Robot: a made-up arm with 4 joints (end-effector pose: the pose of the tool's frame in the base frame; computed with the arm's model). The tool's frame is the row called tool. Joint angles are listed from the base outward.
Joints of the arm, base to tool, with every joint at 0 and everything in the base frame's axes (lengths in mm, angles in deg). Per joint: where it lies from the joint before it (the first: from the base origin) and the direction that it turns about. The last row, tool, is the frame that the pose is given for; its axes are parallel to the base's.
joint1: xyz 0 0 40 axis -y
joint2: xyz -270 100 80 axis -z
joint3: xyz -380 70 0 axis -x
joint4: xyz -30 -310 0 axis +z
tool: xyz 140 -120 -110
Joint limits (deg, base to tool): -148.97..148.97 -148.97..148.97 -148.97..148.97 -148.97..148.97
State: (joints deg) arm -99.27 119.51 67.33 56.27
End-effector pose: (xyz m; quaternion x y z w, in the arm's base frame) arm 0.3176 0.3672 0.2619 -0.3457 0.8988 -0.2671 0.0369
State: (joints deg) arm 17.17 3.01 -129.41 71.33
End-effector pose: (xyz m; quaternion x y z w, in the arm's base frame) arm -0.4783 0.4048 -0.1255 0.6766 -0.5929 0.3448 0.2681
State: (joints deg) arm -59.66 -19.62 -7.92 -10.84
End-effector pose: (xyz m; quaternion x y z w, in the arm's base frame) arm -0.2939 -0.3426 0.3610 0.0958 0.5105 0.0331 0.8539
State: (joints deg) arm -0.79 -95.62 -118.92 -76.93
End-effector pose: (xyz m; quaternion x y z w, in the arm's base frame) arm -0.6187 -0.4316 -0.2328 0.0565 0.8629 0.0821 0.4955
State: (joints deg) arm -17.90 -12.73 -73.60 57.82
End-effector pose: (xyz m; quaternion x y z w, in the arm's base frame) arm -0.5560 0.1493 0.0135 0.6184 -0.1252 0.3707 0.6815
